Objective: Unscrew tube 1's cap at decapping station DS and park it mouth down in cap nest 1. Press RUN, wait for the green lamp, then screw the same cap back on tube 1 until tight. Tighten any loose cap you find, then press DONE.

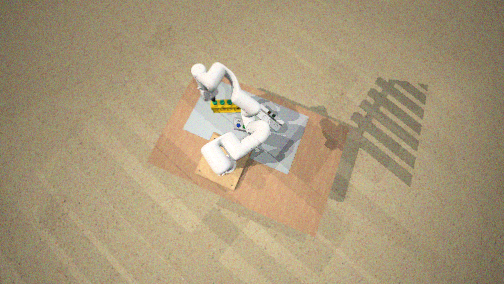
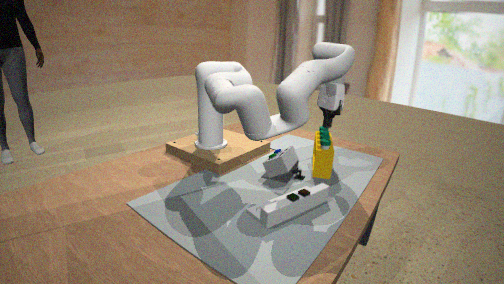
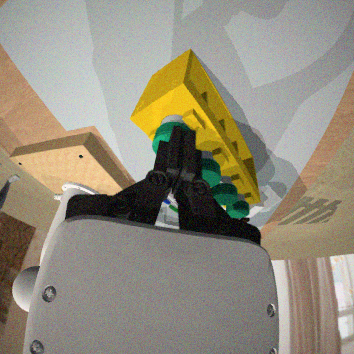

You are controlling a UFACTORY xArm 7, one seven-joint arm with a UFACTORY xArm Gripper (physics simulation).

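Pixels of known places: gripper, fingertip midpoint: [image 1: 213,100] [image 2: 326,127] [image 3: 178,141]; arm's base, link origin: [image 2: 211,144] [image 3: 82,192].
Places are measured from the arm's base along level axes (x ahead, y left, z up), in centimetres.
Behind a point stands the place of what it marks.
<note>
A yellow tube rack [image 1: 225,107] @[z 5.9, x 34.2, y 19.3 cm] [image 2: 322,162] @[z 2.3, x 42.0, y 10.3 cm] [image 3: 172,91] @[z 6.2, x 33.7, y 30.6 cm] stands on the grey mat [image 1: 200,122] @[z -3.3, x 17.8, y 33.7 cm] [image 2: 185,198] @[z -3.3, x 21.6, y -28.0 cm] and holds several tubes with green caps [image 1: 221,101] @[z 8.8, x 35.9, y 22.9 cm] [image 2: 324,138] @[z 8.3, x 38.9, y 16.2 cm] [image 3: 211,171] @[z 8.8, x 36.6, y 23.8 cm]. My gripper [image 1: 213,99] @[z 9.0, x 34.1, y 27.9 cm] [image 2: 327,123] @[z 9.0, x 34.1, y 27.9 cm] [image 3: 178,141] @[z 9.0, x 34.1, y 27.9 cm] is shut with the black fingers pressed together and nothing between them. Its tips point down at the end cap [image 3: 159,140] of the row, right over it; I cannot tell if they touch it. A long white block [image 2: 295,203] @[z 0.6, x 47.4, y -14.2 cm] [image 1: 273,119] @[z -0.6, x 44.4, y -14.7 cm] carries a dark green square [image 2: 292,196] @[z 2.0, x 46.3, y -14.0 cm] and a brown square [image 2: 304,191] @[z 2.0, x 47.2, y -9.9 cm].
A slanted grey button box [image 2: 280,162] @[z 3.1, x 33.3, y -1.1 cm] with a blue button [image 2: 277,150] @[z 3.5, x 27.3, y 5.7 cm] [image 1: 238,124] @[z 3.9, x 27.9, y 5.7 cm] and a green button [image 2: 272,155] @[z 3.8, x 29.1, y 0.3 cm] sits between the rack and the arm's wooden base plate [image 2: 233,152] @[z 0.0, x 12.1, y 0.2 cm] [image 1: 215,177] @[z 0.0, x -11.9, y 2.9 cm] [image 3: 70,161] @[z 0.1, x 7.4, y 14.8 cm]. A small black fixture [image 2: 299,174] @[z -2.1, x 36.8, y 5.4 cm] stands beside the box.
</note>
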